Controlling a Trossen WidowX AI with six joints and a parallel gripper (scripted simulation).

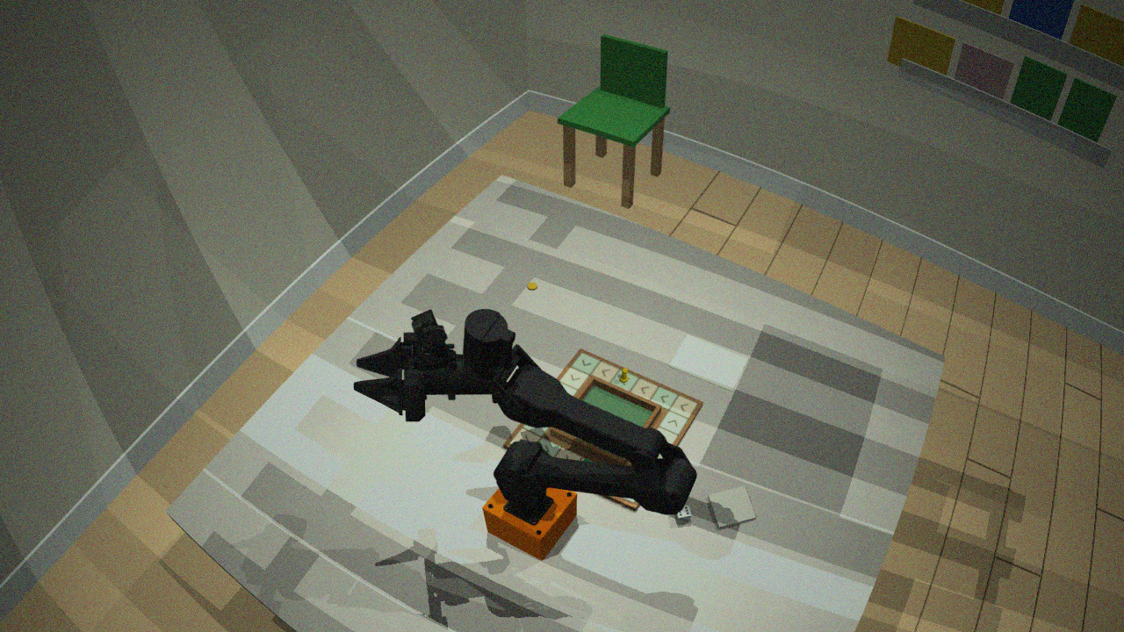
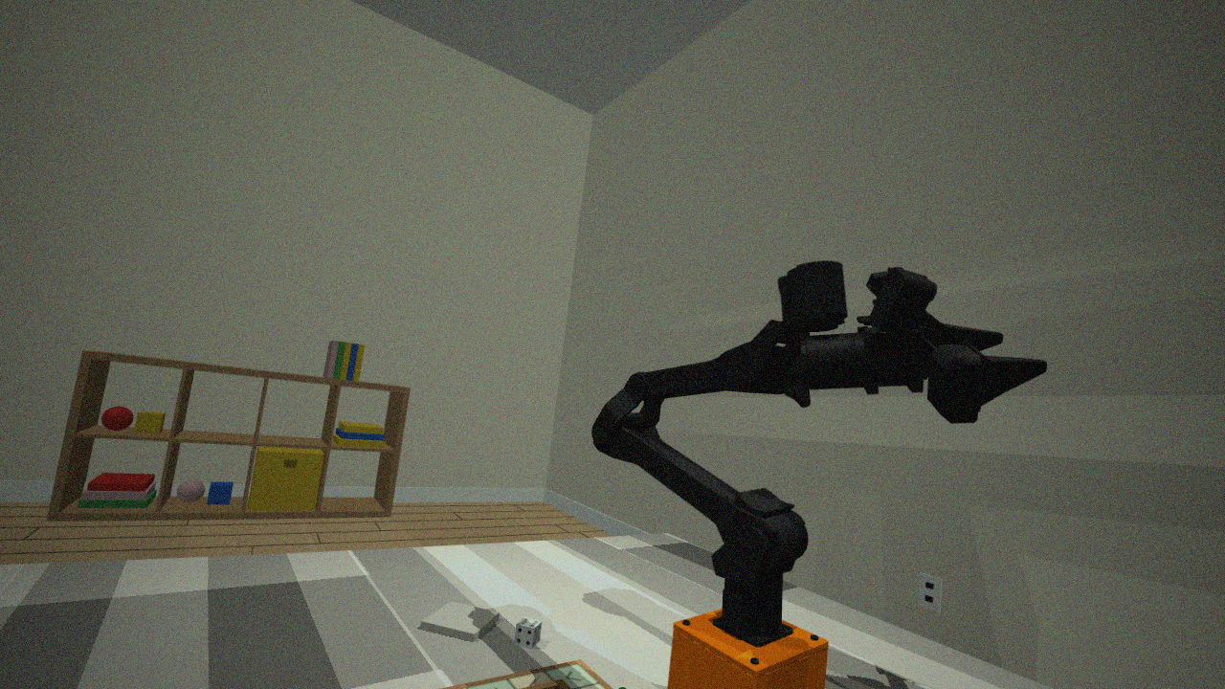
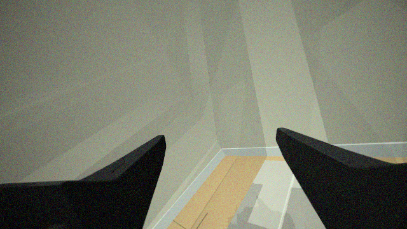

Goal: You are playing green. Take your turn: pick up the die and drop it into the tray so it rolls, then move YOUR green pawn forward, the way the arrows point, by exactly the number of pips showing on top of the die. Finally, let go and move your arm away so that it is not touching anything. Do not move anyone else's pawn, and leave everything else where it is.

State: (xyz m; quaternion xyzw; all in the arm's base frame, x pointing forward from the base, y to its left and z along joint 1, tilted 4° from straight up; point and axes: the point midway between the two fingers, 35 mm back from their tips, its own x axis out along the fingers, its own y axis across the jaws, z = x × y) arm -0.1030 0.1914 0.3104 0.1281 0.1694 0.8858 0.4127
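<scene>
My gripper tip is 25 cm short of the white die, 44 cm to the left of it and 40 cm above it. Also, from my gripper tip: white disc (41 cm ahead, 10 cm to the left, 41 cm below); then green pawn (26 cm ahead, 24 cm to the right, 39 cm below); then green tray (37 cm ahead, 22 cm to the right, 41 cm below).
</scene>
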